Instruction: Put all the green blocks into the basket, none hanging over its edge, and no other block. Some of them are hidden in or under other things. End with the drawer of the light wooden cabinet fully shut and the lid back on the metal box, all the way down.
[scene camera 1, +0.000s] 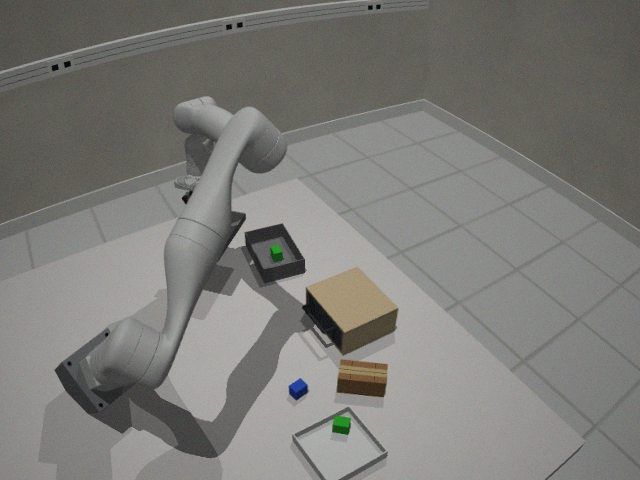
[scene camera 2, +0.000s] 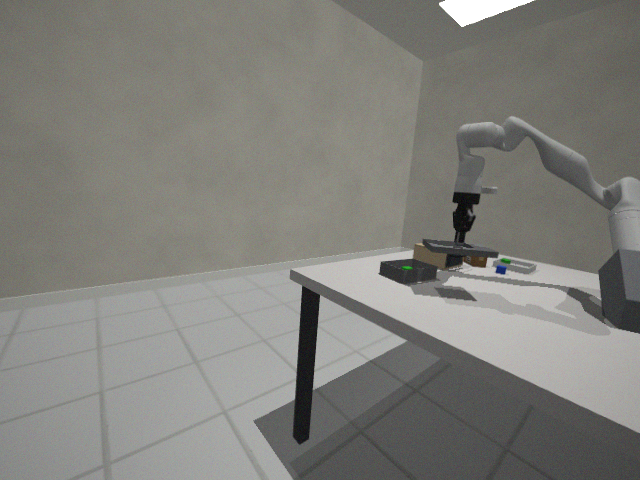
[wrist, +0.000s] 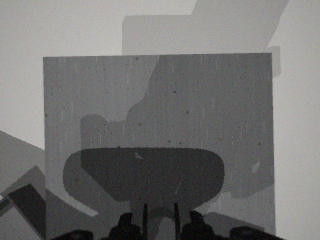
I see my gripper (scene camera 2: 458, 243), a light wooden cabinet (scene camera 1: 350, 303) and a grey lid (scene camera 2: 437, 246).
The light wooden cabinet shows as well in scene camera 2 (scene camera 2: 444, 261). The grey lid shows as well in the wrist view (wrist: 121, 130). My gripper shows as well in the wrist view (wrist: 161, 221). The wrist view does not show the light wooden cabinet: it is out of frame.
